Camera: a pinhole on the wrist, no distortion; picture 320 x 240 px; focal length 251.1 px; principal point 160.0 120.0 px. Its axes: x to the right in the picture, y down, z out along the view. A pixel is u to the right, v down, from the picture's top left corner.
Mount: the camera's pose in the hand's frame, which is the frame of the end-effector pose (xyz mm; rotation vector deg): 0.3 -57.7 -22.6 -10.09 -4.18 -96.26
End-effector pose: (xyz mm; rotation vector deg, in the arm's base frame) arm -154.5 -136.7 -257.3 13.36 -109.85 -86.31
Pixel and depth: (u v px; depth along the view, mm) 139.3 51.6 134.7
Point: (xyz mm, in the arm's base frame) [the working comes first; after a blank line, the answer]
In the camera's frame: -11.1 -36.7 134.7

-208.0 -43.1 -298.5
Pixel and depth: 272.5 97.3 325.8
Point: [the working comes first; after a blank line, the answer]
In the camera's frame: 146.0 -29.5 325.8

-372.5 83.5 -433.2
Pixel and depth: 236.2 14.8 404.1
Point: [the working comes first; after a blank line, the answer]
In the camera's frame: 122.6 -169.3 404.1

-309.8 232.2 -446.3
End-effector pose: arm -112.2 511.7 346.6 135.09 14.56 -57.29
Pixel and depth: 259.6 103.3 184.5
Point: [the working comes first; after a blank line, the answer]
In the camera's frame: 73.2 -12.3 184.5

-257.7 497.9 211.9
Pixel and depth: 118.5 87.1 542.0
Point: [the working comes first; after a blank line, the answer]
In the camera's frame: -89.6 -71.0 542.0

-383.9 130.5 129.1
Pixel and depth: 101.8 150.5 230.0
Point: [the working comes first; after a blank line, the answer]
In the camera's frame: -53.3 27.9 230.0

-183.8 378.6 212.2
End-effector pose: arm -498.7 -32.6 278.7 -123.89 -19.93 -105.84
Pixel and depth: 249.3 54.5 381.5
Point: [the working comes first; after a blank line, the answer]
In the camera's frame: 135.7 -99.5 381.5

-204.5 217.2 145.3
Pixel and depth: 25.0 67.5 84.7
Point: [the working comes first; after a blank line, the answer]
In the camera's frame: -45.5 -17.7 84.7

-448.6 -14.7 264.5
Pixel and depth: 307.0 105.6 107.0
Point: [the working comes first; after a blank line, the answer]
In the camera's frame: 62.6 -6.1 107.0

-450.0 96.3 265.8
